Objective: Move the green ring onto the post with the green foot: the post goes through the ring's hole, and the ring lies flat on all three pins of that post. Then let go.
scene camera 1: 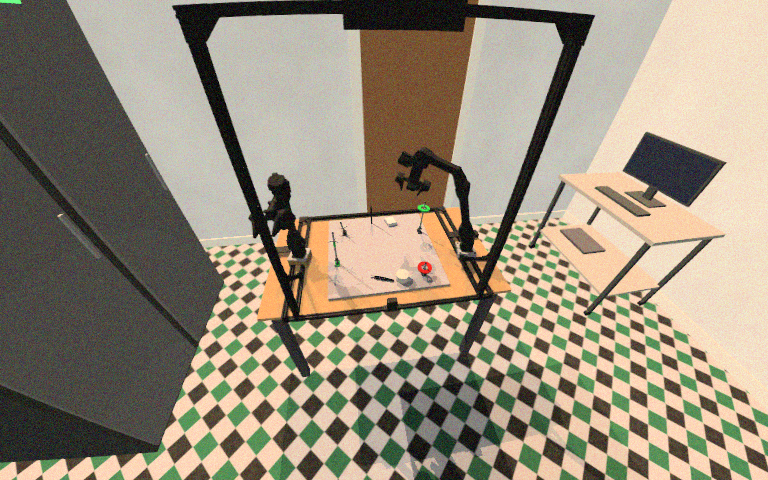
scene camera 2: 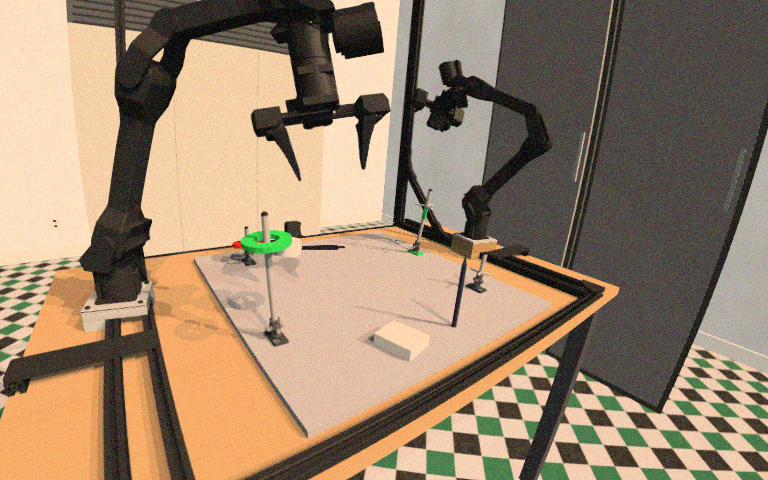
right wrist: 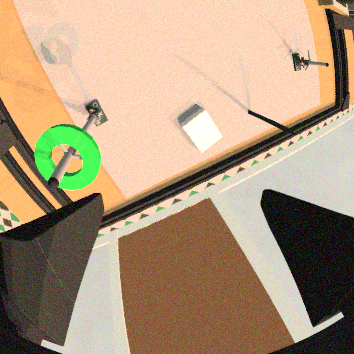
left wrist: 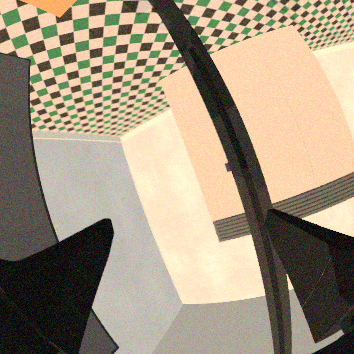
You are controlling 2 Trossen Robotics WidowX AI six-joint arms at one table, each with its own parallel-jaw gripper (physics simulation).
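Frame: origin at the left arm's base, x right, y ahead, z up, level; millimetres.
Seen in the pictures: left gripper, fingertip midpoint: (scene camera 2: 426,116) (left wrist: 190,223); right gripper, fingertip midpoint: (scene camera 1: 409,193) (scene camera 2: 332,175) (right wrist: 184,199); left arm's base at its link origin: (scene camera 1: 299,253) (scene camera 2: 475,236); right arm's base at its link origin: (scene camera 1: 466,248) (scene camera 2: 119,294).
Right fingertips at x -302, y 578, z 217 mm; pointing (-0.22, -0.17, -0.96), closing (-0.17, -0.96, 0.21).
Note:
Offsets run from my right fingertips to a thing's top centre. "*": to the spot under its first point. Level surfaces: height alone.
The green ring @[dy +91, dx +7, dz -87 mm] (scene camera 1: 419,208) (scene camera 2: 254,245) (right wrist: 90,155) lies flat, high on a tall grey post @[* dy +81, dx +12, dz -184 mm] (scene camera 1: 420,221) (scene camera 2: 270,294) (right wrist: 86,127) with a dark foot; the post passes through its hole. The post with the green foot @[* dy -372, dx +309, dz -166 mm] (scene camera 1: 335,249) (scene camera 2: 420,232) stands at the left in scene camera 1, with no ring on it. My right gripper (scene camera 1: 410,190) (scene camera 2: 331,173) (right wrist: 184,199) is open and empty, above the ring and off to its side. My left gripper (scene camera 1: 264,233) (left wrist: 190,223) is open and empty, raised and turned away from the table.
A red ring @[dy +86, dx +363, dz -205 mm] (scene camera 1: 419,268) (scene camera 2: 236,245) is on a short post near a round white object @[dy -23, dx +402, dz -225 mm] (scene camera 1: 403,275) and a black pen @[dy -124, dx +410, dz -250 mm] (scene camera 1: 382,278) (scene camera 2: 321,247). A white block @[dy -102, dx -68, dz -240 mm] (scene camera 2: 400,339) (right wrist: 205,131), an upright black rod @[dy -223, dx -53, dz -120 mm] (scene camera 2: 459,294) and a short post @[* dy -377, dx +58, dz -237 mm] (scene camera 2: 478,280) (right wrist: 300,61) stand elsewhere on the mat @[dz -260 mm] (scene camera 2: 317,384).

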